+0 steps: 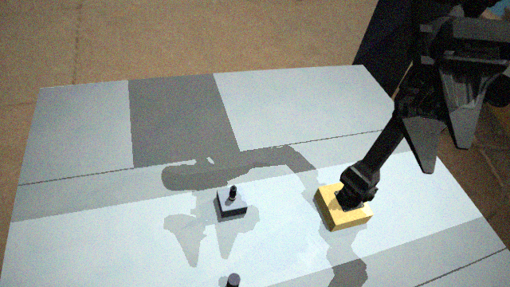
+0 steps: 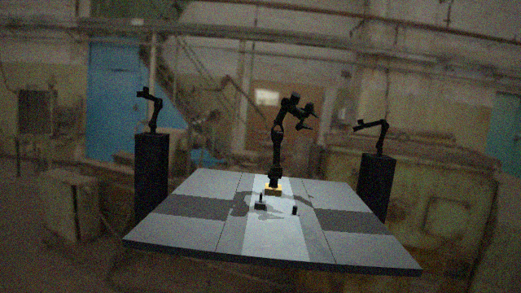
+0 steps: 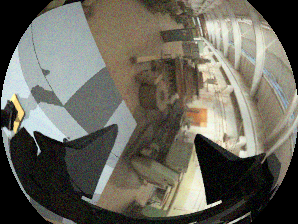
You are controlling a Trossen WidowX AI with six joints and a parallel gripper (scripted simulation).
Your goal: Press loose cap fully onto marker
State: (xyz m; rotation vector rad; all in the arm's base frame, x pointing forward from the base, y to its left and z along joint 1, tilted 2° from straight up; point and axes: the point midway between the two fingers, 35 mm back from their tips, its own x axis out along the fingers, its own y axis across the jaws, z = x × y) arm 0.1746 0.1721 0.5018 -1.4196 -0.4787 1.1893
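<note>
The dark marker cap lies 150 mm ahead of my gripper tip, 80 mm to the right of it and 500 mm below it.
</note>
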